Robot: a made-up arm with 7 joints. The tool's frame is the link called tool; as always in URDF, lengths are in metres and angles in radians. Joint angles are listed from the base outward.
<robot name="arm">
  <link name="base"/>
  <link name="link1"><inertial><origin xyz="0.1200 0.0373 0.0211"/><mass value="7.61"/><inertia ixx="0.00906" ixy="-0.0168" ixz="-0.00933" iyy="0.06" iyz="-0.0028" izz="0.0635"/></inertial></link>
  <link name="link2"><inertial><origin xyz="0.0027 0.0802 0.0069"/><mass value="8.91"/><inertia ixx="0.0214" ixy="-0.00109" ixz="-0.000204" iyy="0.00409" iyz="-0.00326" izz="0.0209"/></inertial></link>
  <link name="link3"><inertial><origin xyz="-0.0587 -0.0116 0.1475"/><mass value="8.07"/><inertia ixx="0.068" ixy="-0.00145" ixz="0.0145" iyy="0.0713" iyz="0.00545" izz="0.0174"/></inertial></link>
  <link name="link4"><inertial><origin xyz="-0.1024 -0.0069 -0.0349"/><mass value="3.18"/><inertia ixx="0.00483" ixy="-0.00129" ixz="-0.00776" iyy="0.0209" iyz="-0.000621" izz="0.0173"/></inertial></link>
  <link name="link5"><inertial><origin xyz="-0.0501 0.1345 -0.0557"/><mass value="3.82"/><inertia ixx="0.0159" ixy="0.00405" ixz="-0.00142" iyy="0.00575" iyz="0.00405" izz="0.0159"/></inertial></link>
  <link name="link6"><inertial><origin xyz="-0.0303 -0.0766 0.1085"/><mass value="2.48"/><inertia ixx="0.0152" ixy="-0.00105" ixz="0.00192" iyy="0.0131" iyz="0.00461" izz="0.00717"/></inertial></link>
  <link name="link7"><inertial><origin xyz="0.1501 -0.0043 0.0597"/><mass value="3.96"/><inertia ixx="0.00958" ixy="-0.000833" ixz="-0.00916" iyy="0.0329" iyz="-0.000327" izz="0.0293"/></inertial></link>
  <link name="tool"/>
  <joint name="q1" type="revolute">
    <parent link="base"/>
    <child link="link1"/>
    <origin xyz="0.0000 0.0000 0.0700" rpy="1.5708 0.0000 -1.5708"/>
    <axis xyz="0 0 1"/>
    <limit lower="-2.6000" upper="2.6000"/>
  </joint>
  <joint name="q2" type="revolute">
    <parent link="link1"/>
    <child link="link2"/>
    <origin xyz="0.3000 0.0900 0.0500" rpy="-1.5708 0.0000 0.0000"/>
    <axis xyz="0 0 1"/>
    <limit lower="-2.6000" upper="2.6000"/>
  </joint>
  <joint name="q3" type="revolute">
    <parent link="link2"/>
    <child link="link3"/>
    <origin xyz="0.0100 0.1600 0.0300" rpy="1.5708 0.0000 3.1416"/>
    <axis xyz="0 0 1"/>
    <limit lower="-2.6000" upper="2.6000"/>
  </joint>
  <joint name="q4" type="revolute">
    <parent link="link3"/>
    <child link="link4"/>
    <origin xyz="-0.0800 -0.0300 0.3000" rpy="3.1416 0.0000 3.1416"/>
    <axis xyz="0 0 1"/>
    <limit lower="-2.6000" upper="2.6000"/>
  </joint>
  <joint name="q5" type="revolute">
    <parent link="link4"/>
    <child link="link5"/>
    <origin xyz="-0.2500 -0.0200 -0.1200" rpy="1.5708 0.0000 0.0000"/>
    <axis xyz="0 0 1"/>
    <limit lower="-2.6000" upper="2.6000"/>
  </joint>
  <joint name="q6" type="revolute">
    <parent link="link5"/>
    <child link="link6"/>
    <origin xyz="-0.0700 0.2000 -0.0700" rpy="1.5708 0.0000 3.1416"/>
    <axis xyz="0 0 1"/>
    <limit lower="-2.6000" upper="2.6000"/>
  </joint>
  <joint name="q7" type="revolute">
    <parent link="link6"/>
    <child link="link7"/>
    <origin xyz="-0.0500 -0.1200 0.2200" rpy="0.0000 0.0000 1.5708"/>
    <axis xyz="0 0 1"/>
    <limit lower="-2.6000" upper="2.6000"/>
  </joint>
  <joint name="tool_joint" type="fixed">
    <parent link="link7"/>
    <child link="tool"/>
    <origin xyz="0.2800 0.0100 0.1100" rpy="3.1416 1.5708 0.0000"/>
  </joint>
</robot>
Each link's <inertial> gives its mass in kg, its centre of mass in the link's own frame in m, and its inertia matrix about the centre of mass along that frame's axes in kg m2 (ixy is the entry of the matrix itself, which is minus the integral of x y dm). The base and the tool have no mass. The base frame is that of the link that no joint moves.
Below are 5 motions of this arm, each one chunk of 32 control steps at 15 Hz.
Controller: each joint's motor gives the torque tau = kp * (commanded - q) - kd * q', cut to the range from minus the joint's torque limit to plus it. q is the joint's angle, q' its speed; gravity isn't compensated. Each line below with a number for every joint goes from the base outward.
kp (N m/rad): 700 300 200 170 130 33 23
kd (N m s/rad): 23 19 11 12 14 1.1 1
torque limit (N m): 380 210 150 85 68 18 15
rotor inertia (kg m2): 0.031 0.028 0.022 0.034 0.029 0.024 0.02
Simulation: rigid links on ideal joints. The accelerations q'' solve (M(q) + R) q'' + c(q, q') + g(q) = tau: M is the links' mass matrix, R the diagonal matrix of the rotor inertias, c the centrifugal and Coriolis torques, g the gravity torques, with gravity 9.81 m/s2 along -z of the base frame. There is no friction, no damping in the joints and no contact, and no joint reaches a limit. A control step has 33 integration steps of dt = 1/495 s. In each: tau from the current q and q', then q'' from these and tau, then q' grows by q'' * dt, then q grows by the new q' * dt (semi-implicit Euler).
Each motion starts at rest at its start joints. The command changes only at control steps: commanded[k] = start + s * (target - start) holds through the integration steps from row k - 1 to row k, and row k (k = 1, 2, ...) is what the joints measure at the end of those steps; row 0 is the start. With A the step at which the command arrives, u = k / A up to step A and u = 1 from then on. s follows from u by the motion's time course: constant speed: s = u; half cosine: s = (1 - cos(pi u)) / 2; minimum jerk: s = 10 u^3 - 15 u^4 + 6 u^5; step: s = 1 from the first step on.
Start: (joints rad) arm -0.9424 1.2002 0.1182 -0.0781 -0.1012 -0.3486 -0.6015
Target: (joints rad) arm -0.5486 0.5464 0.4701 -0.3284 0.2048 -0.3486 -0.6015
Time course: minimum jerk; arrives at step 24
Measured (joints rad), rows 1 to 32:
1: -0.9863 1.1932 0.1086 -0.0486 -0.1161 -0.3657 -0.6190
2: -1.0248 1.1786 0.0939 -0.0225 -0.1429 -0.3902 -0.5434
3: -1.0169 1.1572 0.0878 -0.0086 -0.1724 -0.3695 -0.4285
4: -0.9955 1.1310 0.0862 -0.0004 -0.1947 -0.3390 -0.3610
5: -0.9815 1.1032 0.0921 -0.0004 -0.2047 -0.3368 -0.3525
6: -0.9705 1.0742 0.1078 -0.0115 -0.2017 -0.3548 -0.3807
7: -0.9545 1.0432 0.1302 -0.0306 -0.1899 -0.3707 -0.4215
8: -0.9324 1.0086 0.1554 -0.0525 -0.1743 -0.3775 -0.4546
9: -0.9070 0.9686 0.1809 -0.0734 -0.1586 -0.3796 -0.4682
10: -0.8803 0.9217 0.2061 -0.0924 -0.1450 -0.3799 -0.4615
11: -0.8527 0.8678 0.2314 -0.1105 -0.1339 -0.3789 -0.4420
12: -0.8248 0.8081 0.2577 -0.1294 -0.1248 -0.3773 -0.4189
13: -0.7977 0.7454 0.2856 -0.1505 -0.1166 -0.3763 -0.3997
14: -0.7725 0.6829 0.3151 -0.1747 -0.1082 -0.3764 -0.3885
15: -0.7498 0.6237 0.3459 -0.2016 -0.0992 -0.3775 -0.3858
16: -0.7297 0.5700 0.3767 -0.2300 -0.0893 -0.3792 -0.3903
17: -0.7125 0.5231 0.4060 -0.2582 -0.0789 -0.3809 -0.3996
18: -0.6984 0.4838 0.4324 -0.2845 -0.0685 -0.3828 -0.4112
19: -0.6874 0.4523 0.4549 -0.3073 -0.0586 -0.3845 -0.4231
20: -0.6796 0.4285 0.4727 -0.3259 -0.0501 -0.3861 -0.4335
21: -0.6747 0.4121 0.4857 -0.3398 -0.0435 -0.3873 -0.4415
22: -0.6723 0.4024 0.4941 -0.3490 -0.0391 -0.3881 -0.4462
23: -0.6717 0.3985 0.4983 -0.3537 -0.0368 -0.3885 -0.4474
24: -0.6718 0.3989 0.4992 -0.3546 -0.0365 -0.3885 -0.4449
25: -0.6716 0.4018 0.4980 -0.3524 -0.0373 -0.3880 -0.4389
26: -0.6705 0.4055 0.4954 -0.3484 -0.0382 -0.3864 -0.4305
27: -0.6690 0.4088 0.4922 -0.3434 -0.0383 -0.3840 -0.4216
28: -0.6677 0.4115 0.4889 -0.3383 -0.0376 -0.3816 -0.4140
29: -0.6667 0.4133 0.4862 -0.3341 -0.0365 -0.3802 -0.4091
30: -0.6661 0.4142 0.4845 -0.3313 -0.0353 -0.3798 -0.4069
31: -0.6660 0.4144 0.4839 -0.3300 -0.0345 -0.3802 -0.4072
32: -0.6662 0.4140 0.4841 -0.3301 -0.0340 -0.3809 -0.4091

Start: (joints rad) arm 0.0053 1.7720 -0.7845 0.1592 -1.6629 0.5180 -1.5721
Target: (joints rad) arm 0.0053 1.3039 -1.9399 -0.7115 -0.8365 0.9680 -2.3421
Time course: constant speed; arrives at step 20
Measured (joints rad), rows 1 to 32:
1: 0.0082 1.7690 -0.8018 0.1550 -1.6453 0.5412 -1.5309
2: 0.0112 1.7582 -0.8447 0.1249 -1.6095 0.6178 -1.4982
3: 0.0075 1.7370 -0.8917 0.0785 -1.5620 0.6988 -1.5028
4: -0.0002 1.7054 -0.9417 0.0278 -1.5057 0.7610 -1.5422
5: -0.0079 1.6674 -0.9979 -0.0185 -1.4431 0.8034 -1.6064
6: -0.0146 1.6290 -1.0612 -0.0576 -1.3769 0.8294 -1.6808
7: -0.0200 1.5962 -1.1303 -0.0914 -1.3099 0.8433 -1.7548
8: -0.0235 1.5719 -1.2022 -0.1234 -1.2443 0.8505 -1.8235
9: -0.0252 1.5550 -1.2742 -0.1569 -1.1814 0.8574 -1.8853
10: -0.0260 1.5416 -1.3441 -0.1935 -1.1217 0.8698 -1.9396
11: -0.0272 1.5274 -1.4112 -0.2333 -1.0650 0.8908 -1.9864
12: -0.0289 1.5095 -1.4756 -0.2751 -1.0109 0.9205 -2.0265
13: -0.0309 1.4871 -1.5387 -0.3171 -0.9588 0.9553 -2.0621
14: -0.0326 1.4615 -1.6017 -0.3585 -0.9082 0.9896 -2.0967
15: -0.0338 1.4346 -1.6652 -0.3993 -0.8589 1.0188 -2.1340
16: -0.0345 1.4081 -1.7291 -0.4401 -0.8106 1.0409 -2.1762
17: -0.0349 1.3830 -1.7931 -0.4817 -0.7631 1.0574 -2.2227
18: -0.0352 1.3593 -1.8568 -0.5243 -0.7161 1.0717 -2.2708
19: -0.0354 1.3368 -1.9200 -0.5680 -0.6697 1.0873 -2.3177
20: -0.0356 1.3147 -1.9827 -0.6122 -0.6239 1.1060 -2.3611
21: -0.0372 1.3014 -2.0078 -0.6233 -0.5822 1.1132 -2.3851
22: -0.0394 1.2952 -2.0174 -0.6253 -0.5534 1.1207 -2.3887
23: -0.0399 1.2945 -2.0204 -0.6257 -0.5395 1.1309 -2.3796
24: -0.0387 1.2972 -2.0206 -0.6267 -0.5378 1.1394 -2.3655
25: -0.0372 1.3010 -2.0191 -0.6288 -0.5441 1.1417 -2.3537
26: -0.0361 1.3041 -2.0166 -0.6319 -0.5538 1.1366 -2.3483
27: -0.0354 1.3057 -2.0140 -0.6353 -0.5635 1.1261 -2.3500
28: -0.0351 1.3059 -2.0119 -0.6382 -0.5710 1.1144 -2.3561
29: -0.0349 1.3051 -2.0108 -0.6400 -0.5759 1.1058 -2.3625
30: -0.0349 1.3041 -2.0106 -0.6405 -0.5782 1.1032 -2.3655
31: -0.0350 1.3032 -2.0111 -0.6399 -0.5784 1.1067 -2.3643
32: -0.0354 1.3027 -2.0121 -0.6385 -0.5771 1.1143 -2.3598

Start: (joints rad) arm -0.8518 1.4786 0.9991 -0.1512 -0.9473 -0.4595 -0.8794
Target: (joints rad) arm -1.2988 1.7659 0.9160 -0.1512 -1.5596 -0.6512 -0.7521
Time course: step
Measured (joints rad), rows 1 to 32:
1: -1.1974 1.5298 0.9274 -0.1491 -1.0590 -0.4686 -0.9346
2: -1.4753 1.6082 0.9366 -0.1920 -1.2116 -0.5321 -0.8951
3: -1.4110 1.6882 0.9290 -0.1824 -1.3329 -0.5927 -0.7441
4: -1.3033 1.7653 0.9375 -0.1618 -1.4112 -0.6155 -0.6935
5: -1.2957 1.8233 0.9628 -0.1666 -1.4415 -0.6556 -0.6817
6: -1.3297 1.8622 0.9723 -0.1704 -1.4383 -0.6517 -0.6531
7: -1.3438 1.8829 0.9675 -0.1630 -1.4176 -0.6080 -0.6362
8: -1.3380 1.8836 0.9627 -0.1562 -1.3913 -0.5827 -0.6515
9: -1.3319 1.8664 0.9593 -0.1549 -1.3694 -0.5865 -0.6861
10: -1.3318 1.8381 0.9528 -0.1550 -1.3570 -0.5916 -0.7201
11: -1.3337 1.8069 0.9442 -0.1544 -1.3529 -0.5851 -0.7436
12: -1.3343 1.7792 0.9374 -0.1544 -1.3526 -0.5749 -0.7561
13: -1.3338 1.7594 0.9345 -0.1559 -1.3527 -0.5690 -0.7604
14: -1.3333 1.7490 0.9344 -0.1579 -1.3528 -0.5679 -0.7596
15: -1.3333 1.7479 0.9356 -0.1592 -1.3530 -0.5691 -0.7554
16: -1.3335 1.7539 0.9373 -0.1594 -1.3538 -0.5715 -0.7494
17: -1.3336 1.7642 0.9391 -0.1587 -1.3550 -0.5747 -0.7426
18: -1.3337 1.7757 0.9411 -0.1579 -1.3564 -0.5782 -0.7359
19: -1.3337 1.7862 0.9430 -0.1573 -1.3579 -0.5811 -0.7298
20: -1.3337 1.7940 0.9445 -0.1569 -1.3591 -0.5829 -0.7250
21: -1.3337 1.7985 0.9455 -0.1569 -1.3598 -0.5836 -0.7222
22: -1.3337 1.7997 0.9458 -0.1570 -1.3601 -0.5834 -0.7217
23: -1.3336 1.7982 0.9455 -0.1571 -1.3599 -0.5827 -0.7234
24: -1.3336 1.7950 0.9447 -0.1572 -1.3595 -0.5817 -0.7266
25: -1.3336 1.7910 0.9438 -0.1572 -1.3588 -0.5806 -0.7302
26: -1.3336 1.7871 0.9428 -0.1572 -1.3581 -0.5796 -0.7334
27: -1.3336 1.7840 0.9421 -0.1572 -1.3575 -0.5787 -0.7355
28: -1.3336 1.7819 0.9417 -0.1573 -1.3570 -0.5781 -0.7365
29: -1.3336 1.7810 0.9416 -0.1573 -1.3568 -0.5779 -0.7364
30: -1.3336 1.7812 0.9418 -0.1574 -1.3568 -0.5781 -0.7357
31: -1.3336 1.7822 0.9420 -0.1574 -1.3570 -0.5785 -0.7346
32: -1.3336 1.7836 0.9424 -0.1574 -1.3572 -0.5790 -0.7334

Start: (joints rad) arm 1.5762 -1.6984 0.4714 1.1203 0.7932 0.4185 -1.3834
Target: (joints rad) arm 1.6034 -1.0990 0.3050 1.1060 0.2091 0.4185 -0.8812
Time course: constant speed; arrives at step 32
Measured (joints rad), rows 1 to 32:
1: 1.5796 -1.6894 0.4615 1.1237 0.7578 0.4009 -1.3850
2: 1.5856 -1.6603 0.4430 1.1313 0.6889 0.3496 -1.3411
3: 1.5890 -1.6136 0.4287 1.1377 0.6113 0.3279 -1.2741
4: 1.5868 -1.5572 0.4244 1.1390 0.5461 0.3459 -1.2037
5: 1.5800 -1.5004 0.4294 1.1347 0.5040 0.3793 -1.1497
6: 1.5714 -1.4500 0.4393 1.1266 0.4837 0.4014 -1.1309
7: 1.5643 -1.4089 0.4498 1.1169 0.4782 0.4015 -1.1508
8: 1.5613 -1.3768 0.4588 1.1066 0.4806 0.3871 -1.1938
9: 1.5635 -1.3521 0.4659 1.0957 0.4843 0.3709 -1.2349
10: 1.5710 -1.3326 0.4710 1.0842 0.4844 0.3604 -1.2556
11: 1.5824 -1.3157 0.4738 1.0727 0.4781 0.3567 -1.2521
12: 1.5957 -1.2994 0.4740 1.0625 0.4655 0.3577 -1.2318
13: 1.6084 -1.2823 0.4721 1.0541 0.4485 0.3605 -1.2051
14: 1.6181 -1.2638 0.4691 1.0479 0.4298 0.3635 -1.1796
15: 1.6232 -1.2436 0.4656 1.0437 0.4119 0.3663 -1.1596
16: 1.6235 -1.2220 0.4621 1.0414 0.3965 0.3689 -1.1461
17: 1.6197 -1.1990 0.4585 1.0411 0.3841 0.3716 -1.1381
18: 1.6135 -1.1752 0.4544 1.0424 0.3744 0.3749 -1.1332
19: 1.6067 -1.1510 0.4497 1.0451 0.3664 0.3791 -1.1284
20: 1.6010 -1.1270 0.4444 1.0484 0.3589 0.3841 -1.1214
21: 1.5975 -1.1039 0.4389 1.0514 0.3510 0.3894 -1.1113
22: 1.5965 -1.0819 0.4337 1.0533 0.3418 0.3941 -1.0985
23: 1.5981 -1.0613 0.4292 1.0534 0.3313 0.3973 -1.0846
24: 1.6017 -1.0418 0.4259 1.0513 0.3195 0.3986 -1.0713
25: 1.6065 -1.0230 0.4239 1.0471 0.3069 0.3979 -1.0598
26: 1.6116 -1.0042 0.4230 1.0412 0.2941 0.3959 -1.0509
27: 1.6164 -0.9847 0.4229 1.0345 0.2815 0.3933 -1.0443
28: 1.6203 -0.9641 0.4231 1.0277 0.2695 0.3910 -1.0392
29: 1.6230 -0.9423 0.4231 1.0216 0.2583 0.3894 -1.0346
30: 1.6245 -0.9195 0.4223 1.0168 0.2476 0.3891 -1.0293
31: 1.6251 -0.8964 0.4205 1.0136 0.2374 0.3900 -1.0226
32: 1.6249 -0.8735 0.4175 1.0118 0.2274 0.3919 -1.0142

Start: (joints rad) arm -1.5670 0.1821 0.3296 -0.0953 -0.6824 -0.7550 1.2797
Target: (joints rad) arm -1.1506 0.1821 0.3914 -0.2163 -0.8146 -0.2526 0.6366
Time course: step
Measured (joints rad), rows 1 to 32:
1: -1.3967 0.1016 0.4268 -0.1597 -0.8125 -0.5999 0.8549
2: -1.2032 -0.0372 0.4194 -0.2559 -0.9099 -0.3977 0.5953
3: -1.1388 -0.1371 0.3648 -0.2693 -0.9233 -0.1237 0.6966
4: -1.1670 -0.1715 0.3358 -0.2470 -0.9262 0.0528 0.9824
5: -1.2254 -0.1689 0.3293 -0.2177 -0.9473 0.0865 1.1707
6: -1.2660 -0.1564 0.3442 -0.2092 -0.9727 -0.0010 1.1425
7: -1.2785 -0.1400 0.3784 -0.2335 -1.0028 -0.1756 0.9873
8: -1.2803 -0.1162 0.4183 -0.2724 -1.0244 -0.3386 0.8257
9: -1.2817 -0.0875 0.4410 -0.2940 -1.0143 -0.3969 0.7127
10: -1.2750 -0.0662 0.4360 -0.2879 -0.9815 -0.3559 0.6641
11: -1.2562 -0.0603 0.4142 -0.2687 -0.9501 -0.2722 0.6822
12: -1.2350 -0.0656 0.3908 -0.2506 -0.9327 -0.1909 0.7499
13: -1.2237 -0.0746 0.3743 -0.2380 -0.9299 -0.1342 0.8310
14: -1.2253 -0.0830 0.3673 -0.2314 -0.9369 -0.1120 0.8886
15: -1.2351 -0.0904 0.3695 -0.2314 -0.9480 -0.1259 0.9033
16: -1.2469 -0.0964 0.3789 -0.2383 -0.9594 -0.1665 0.8793
17: -1.2569 -0.1000 0.3912 -0.2490 -0.9680 -0.2143 0.8357
18: -1.2630 -0.1004 0.4012 -0.2586 -0.9711 -0.2478 0.7940
19: -1.2636 -0.0982 0.4052 -0.2630 -0.9685 -0.2563 0.7688
20: -1.2589 -0.0948 0.4029 -0.2617 -0.9627 -0.2426 0.7656
21: -1.2512 -0.0912 0.3965 -0.2566 -0.9571 -0.2175 0.7810
22: -1.2442 -0.0882 0.3893 -0.2503 -0.9536 -0.1928 0.8054
23: -1.2404 -0.0862 0.3841 -0.2452 -0.9525 -0.1766 0.8274
24: -1.2406 -0.0854 0.3823 -0.2426 -0.9533 -0.1732 0.8384
25: -1.2436 -0.0861 0.3838 -0.2430 -0.9552 -0.1817 0.8363
26: -1.2478 -0.0878 0.3875 -0.2458 -0.9573 -0.1970 0.8245
27: -1.2516 -0.0899 0.3917 -0.2497 -0.9588 -0.2119 0.8094
28: -1.2537 -0.0917 0.3947 -0.2529 -0.9593 -0.2206 0.7976
29: -1.2538 -0.0927 0.3955 -0.2543 -0.9589 -0.2209 0.7930
30: -1.2522 -0.0928 0.3944 -0.2538 -0.9581 -0.2146 0.7960
31: -1.2497 -0.0922 0.3921 -0.2520 -0.9573 -0.2054 0.8041
32: -1.2475 -0.0912 0.3897 -0.2499 -0.9570 -0.1972 0.8133

